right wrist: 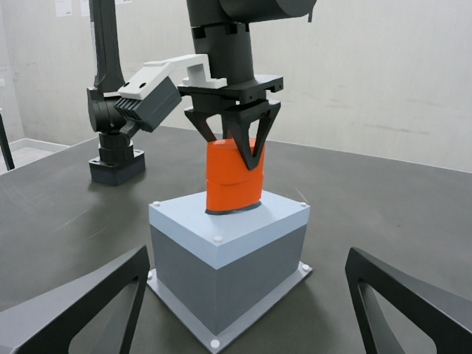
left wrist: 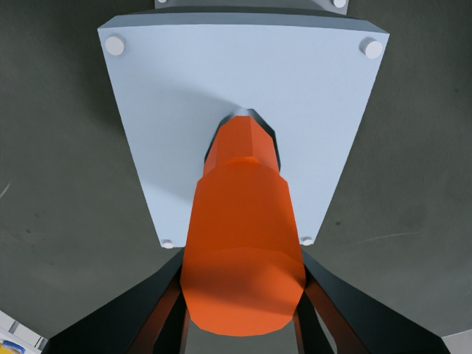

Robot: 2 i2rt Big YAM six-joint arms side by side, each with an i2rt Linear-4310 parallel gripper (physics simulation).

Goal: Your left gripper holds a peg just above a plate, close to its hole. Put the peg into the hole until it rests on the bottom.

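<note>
An orange peg [left wrist: 243, 205] [right wrist: 234, 175] with a wider upper part stands about upright over the hole [left wrist: 266, 126] [right wrist: 233, 211] of the pale blue plate [left wrist: 160, 65] [right wrist: 175, 210]. In the left wrist view a dark strip of the hole shows past the peg's far end and along both sides. In the right wrist view a dark strip shows under its lower edge. The peg's bottom is at about the plate's surface; its exact depth is hidden. My left gripper [left wrist: 241, 253] [right wrist: 238, 163] is shut on the peg's upper part. My right gripper [right wrist: 248, 257] is open, in front of the box.
The plate tops a grey box [right wrist: 185, 275] with a flanged base [right wrist: 227, 337] on the dark table [right wrist: 400, 210]. White pegs or screw heads mark the plate's corners. The left arm's base [right wrist: 117, 167] stands at the back left. A pale wall [right wrist: 375, 75] rises behind.
</note>
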